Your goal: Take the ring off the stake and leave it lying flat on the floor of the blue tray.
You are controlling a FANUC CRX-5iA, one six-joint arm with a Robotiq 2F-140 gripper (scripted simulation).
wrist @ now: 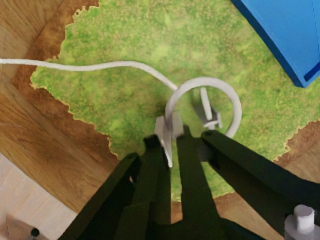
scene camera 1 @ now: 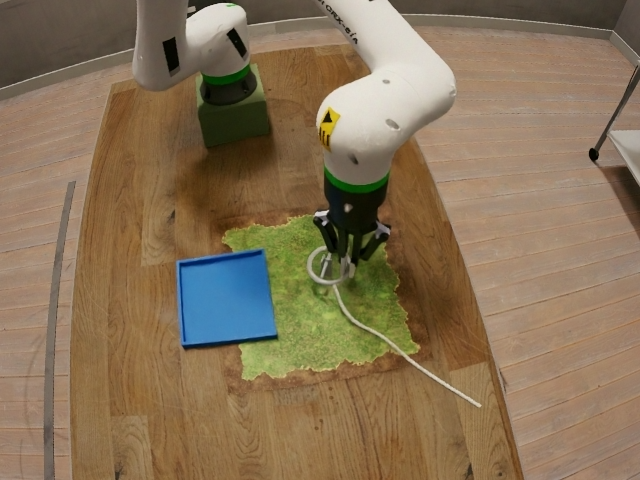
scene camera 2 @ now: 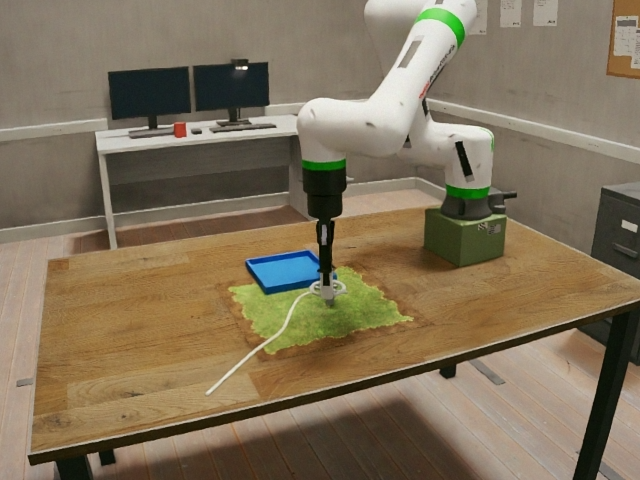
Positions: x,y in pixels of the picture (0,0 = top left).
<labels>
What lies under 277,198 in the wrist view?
My gripper.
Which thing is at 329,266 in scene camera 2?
My gripper.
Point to a ring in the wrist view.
199,81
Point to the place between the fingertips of my gripper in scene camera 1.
347,270
</labels>
